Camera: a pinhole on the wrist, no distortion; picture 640 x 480 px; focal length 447.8 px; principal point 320.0 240.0 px. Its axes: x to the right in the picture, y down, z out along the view. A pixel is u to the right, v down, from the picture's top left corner.
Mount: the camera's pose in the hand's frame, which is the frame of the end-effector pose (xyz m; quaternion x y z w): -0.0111 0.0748 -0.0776 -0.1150 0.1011 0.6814 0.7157
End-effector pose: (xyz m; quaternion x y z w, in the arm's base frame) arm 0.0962 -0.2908 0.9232 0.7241 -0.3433 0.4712 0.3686
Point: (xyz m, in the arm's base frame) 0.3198 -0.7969 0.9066
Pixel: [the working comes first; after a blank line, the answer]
In the camera's frame: -0.1942 -0.1600 0.5764

169.1 115.7
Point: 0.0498 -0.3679 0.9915
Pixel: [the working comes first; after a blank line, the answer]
In the camera's frame: -0.0119 -0.0736 0.1037

outside the picture
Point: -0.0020 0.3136 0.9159
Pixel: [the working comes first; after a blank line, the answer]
In the camera's frame: -0.1383 0.1174 -0.5447

behind the camera
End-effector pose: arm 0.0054 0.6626 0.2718 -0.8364 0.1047 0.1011 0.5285
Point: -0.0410 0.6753 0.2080
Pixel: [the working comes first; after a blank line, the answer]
In the camera's frame: -0.0480 0.0126 0.1097

123.9 291.5
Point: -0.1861 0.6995 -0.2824
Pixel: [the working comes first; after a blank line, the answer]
In the camera's frame: 0.3126 0.0300 0.4727

616.1 268.5
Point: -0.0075 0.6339 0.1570
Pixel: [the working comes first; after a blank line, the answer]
In the camera's frame: 0.0093 -0.0337 0.1077

358.8 99.9
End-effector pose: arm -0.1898 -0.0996 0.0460 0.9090 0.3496 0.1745 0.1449
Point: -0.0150 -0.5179 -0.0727
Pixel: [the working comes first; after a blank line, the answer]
In the camera's frame: 0.1622 0.1840 0.3885

507.0 452.1
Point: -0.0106 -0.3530 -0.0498
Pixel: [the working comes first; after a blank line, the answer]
In the camera's frame: 0.0799 0.0594 0.3148

433.6 324.4
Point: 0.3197 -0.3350 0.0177
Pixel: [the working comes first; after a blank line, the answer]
In the camera's frame: 0.2668 -0.1894 0.4458

588.0 49.7
